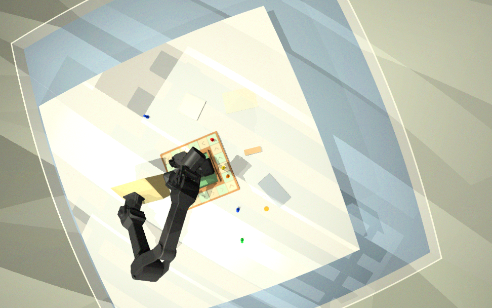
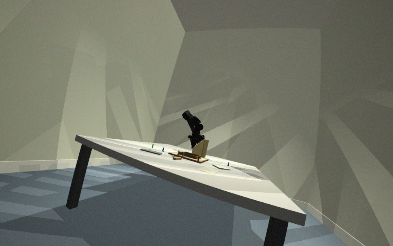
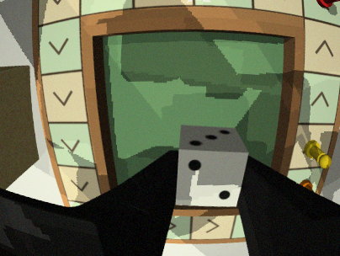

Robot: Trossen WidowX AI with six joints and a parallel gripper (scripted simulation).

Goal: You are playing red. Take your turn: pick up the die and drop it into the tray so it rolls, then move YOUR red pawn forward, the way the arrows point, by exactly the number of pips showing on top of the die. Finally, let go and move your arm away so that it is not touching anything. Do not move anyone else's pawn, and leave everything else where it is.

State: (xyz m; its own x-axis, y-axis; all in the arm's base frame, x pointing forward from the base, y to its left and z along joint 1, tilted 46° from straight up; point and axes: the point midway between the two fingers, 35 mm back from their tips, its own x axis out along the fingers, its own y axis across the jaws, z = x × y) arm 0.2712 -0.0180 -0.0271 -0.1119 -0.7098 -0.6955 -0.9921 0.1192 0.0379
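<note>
Right now the red pawn is 11 cm ahead of my gripper tip, 10 cm to the left of it and 6 cm below it. The rest, counted from my gripper tip: yellow pawn (11 cm ahead, 3 cm to the right, 6 cm below); then white die (right at my gripper tip); then green tray (1 cm to the right, 9 cm below).
</note>
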